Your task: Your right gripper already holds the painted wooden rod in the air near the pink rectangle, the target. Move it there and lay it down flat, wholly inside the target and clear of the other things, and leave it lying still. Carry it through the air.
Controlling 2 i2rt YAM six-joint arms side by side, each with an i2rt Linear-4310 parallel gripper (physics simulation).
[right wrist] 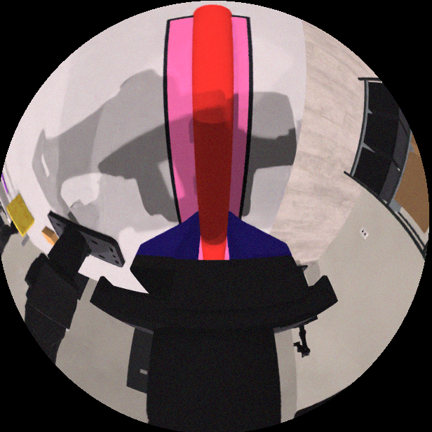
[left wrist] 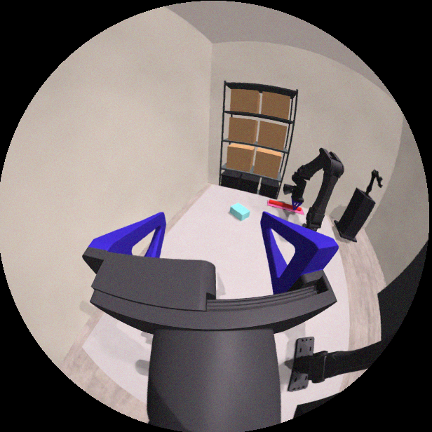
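The red painted rod [left wrist: 280,203] [right wrist: 212,60] is in my right gripper [left wrist: 293,208] [right wrist: 213,216], which is shut on it. The rod lies over the pink rectangle [left wrist: 280,207] [right wrist: 179,75] and runs along its length, roughly centred across its width in the right wrist view. There its far end shows slightly past the far black border. The fingers and gripper body hide the near end of the rod and of the rectangle. The gap between rod and surface is small and hard to judge. My left gripper [left wrist: 212,216] is open and empty, far from the rod.
A cyan block [left wrist: 239,211] stands on the pale surface left of the rectangle in the left wrist view. A yellow object [right wrist: 20,215] and a small orange block [right wrist: 49,235] are at the left edge of the right wrist view. A shelf rack [left wrist: 260,88] stands behind.
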